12 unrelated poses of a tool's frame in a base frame.
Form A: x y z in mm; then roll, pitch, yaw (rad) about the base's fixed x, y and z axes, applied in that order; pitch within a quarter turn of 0, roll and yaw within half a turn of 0.
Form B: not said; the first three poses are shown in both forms.
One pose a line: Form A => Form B
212, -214, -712, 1.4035, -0.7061, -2.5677 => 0.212, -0.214, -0.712, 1.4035, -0.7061, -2.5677
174, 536, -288, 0.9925, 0.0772, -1.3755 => 0.174, 0.536, -0.288, 0.9925, 0.0772, -1.3755
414, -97, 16, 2.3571, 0.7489, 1.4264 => 0.414, -0.097, 0.016, 2.3571, 0.7489, 1.4264
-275, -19, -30, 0.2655, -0.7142, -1.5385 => -0.275, -0.019, -0.030, 0.2655, -0.7142, -1.5385
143, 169, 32, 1.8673, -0.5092, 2.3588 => 0.143, 0.169, 0.032, 1.8673, -0.5092, 2.3588
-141, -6, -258, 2.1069, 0.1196, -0.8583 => -0.141, -0.006, -0.258, 2.1069, 0.1196, -0.8583
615, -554, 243, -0.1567, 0.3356, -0.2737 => 0.615, -0.554, 0.243, -0.1567, 0.3356, -0.2737
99, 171, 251, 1.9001, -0.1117, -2.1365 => 0.099, 0.171, 0.251, 1.9001, -0.1117, -2.1365
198, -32, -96, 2.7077, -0.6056, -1.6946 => 0.198, -0.032, -0.096, 2.7077, -0.6056, -1.6946
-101, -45, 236, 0.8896, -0.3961, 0.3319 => -0.101, -0.045, 0.236, 0.8896, -0.3961, 0.3319
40, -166, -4, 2.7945, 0.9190, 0.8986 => 0.040, -0.166, -0.004, 2.7945, 0.9190, 0.8986
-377, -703, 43, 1.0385, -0.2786, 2.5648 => -0.377, -0.703, 0.043, 1.0385, -0.2786, 2.5648
